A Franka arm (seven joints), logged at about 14 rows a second.
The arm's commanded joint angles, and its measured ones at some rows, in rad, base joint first. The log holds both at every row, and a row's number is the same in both.
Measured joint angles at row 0: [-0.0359 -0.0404 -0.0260 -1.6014 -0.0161 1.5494 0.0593]
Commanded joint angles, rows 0 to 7: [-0.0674 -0.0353 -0.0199 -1.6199 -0.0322 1.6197 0.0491]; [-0.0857 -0.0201 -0.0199 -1.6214 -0.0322 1.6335 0.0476]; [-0.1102 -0.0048 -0.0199 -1.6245 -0.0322 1.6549 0.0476]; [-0.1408 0.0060 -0.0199 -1.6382 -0.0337 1.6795 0.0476]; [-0.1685 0.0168 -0.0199 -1.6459 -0.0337 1.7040 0.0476]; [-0.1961 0.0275 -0.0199 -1.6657 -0.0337 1.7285 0.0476]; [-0.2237 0.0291 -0.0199 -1.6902 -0.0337 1.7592 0.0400]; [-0.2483 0.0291 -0.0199 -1.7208 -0.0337 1.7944 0.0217]
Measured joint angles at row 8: [-0.1980 0.0394 -0.0339 -1.6583 -0.0267 1.7278 0.0446]
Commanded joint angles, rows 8 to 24: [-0.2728 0.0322 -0.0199 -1.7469 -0.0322 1.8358 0.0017]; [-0.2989 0.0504 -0.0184 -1.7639 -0.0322 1.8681 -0.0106]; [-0.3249 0.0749 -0.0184 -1.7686 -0.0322 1.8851 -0.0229]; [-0.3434 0.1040 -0.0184 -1.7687 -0.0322 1.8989 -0.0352]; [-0.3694 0.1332 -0.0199 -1.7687 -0.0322 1.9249 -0.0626]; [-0.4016 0.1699 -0.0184 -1.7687 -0.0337 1.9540 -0.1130]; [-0.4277 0.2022 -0.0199 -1.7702 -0.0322 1.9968 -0.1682]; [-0.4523 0.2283 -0.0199 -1.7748 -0.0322 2.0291 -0.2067]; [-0.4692 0.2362 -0.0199 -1.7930 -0.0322 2.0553 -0.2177]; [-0.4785 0.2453 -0.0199 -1.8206 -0.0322 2.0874 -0.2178]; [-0.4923 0.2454 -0.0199 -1.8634 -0.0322 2.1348 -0.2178]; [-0.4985 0.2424 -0.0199 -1.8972 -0.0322 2.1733 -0.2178]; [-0.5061 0.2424 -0.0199 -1.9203 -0.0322 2.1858 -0.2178]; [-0.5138 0.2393 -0.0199 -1.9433 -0.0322 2.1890 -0.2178]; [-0.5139 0.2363 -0.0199 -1.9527 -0.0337 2.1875 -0.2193]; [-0.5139 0.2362 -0.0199 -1.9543 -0.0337 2.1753 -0.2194]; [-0.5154 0.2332 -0.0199 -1.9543 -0.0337 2.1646 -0.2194]
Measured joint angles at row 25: [-0.4959 0.2716 -0.0370 -1.9145 -0.0268 2.1625 -0.2108]
